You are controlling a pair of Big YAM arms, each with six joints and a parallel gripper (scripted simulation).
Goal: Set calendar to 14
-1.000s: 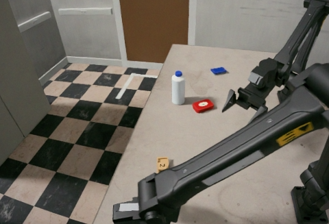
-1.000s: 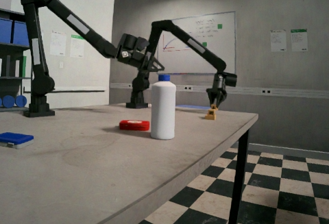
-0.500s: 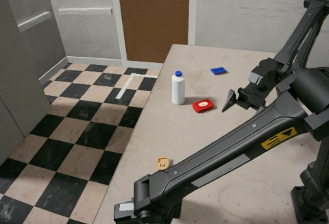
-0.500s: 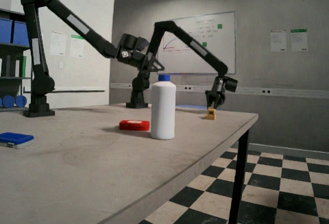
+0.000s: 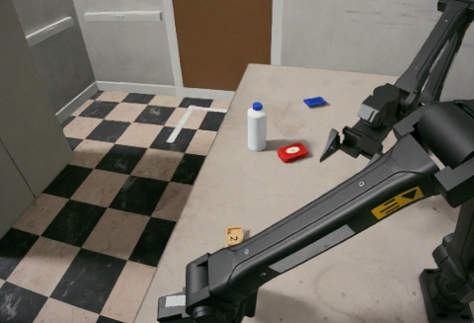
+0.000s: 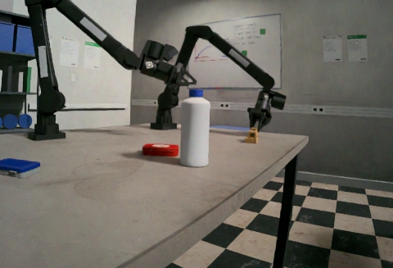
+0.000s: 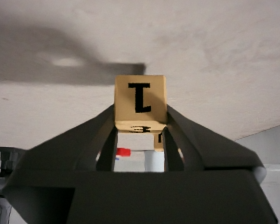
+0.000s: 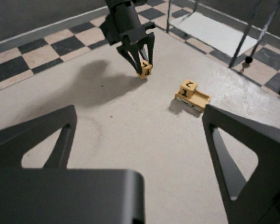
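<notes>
My left hand is 5 cm short of the wooden calendar tray, 13 cm to the left of it and 2 cm above it. From my left hand the other things lie so: bottle: 10 cm ahead, 52 cm to the right, 5 cm above; then blue flat box: 7 cm behind, 87 cm to the right, 2 cm below; then red flat box: 2 cm behind, 52 cm to the right, 1 cm below.
</notes>
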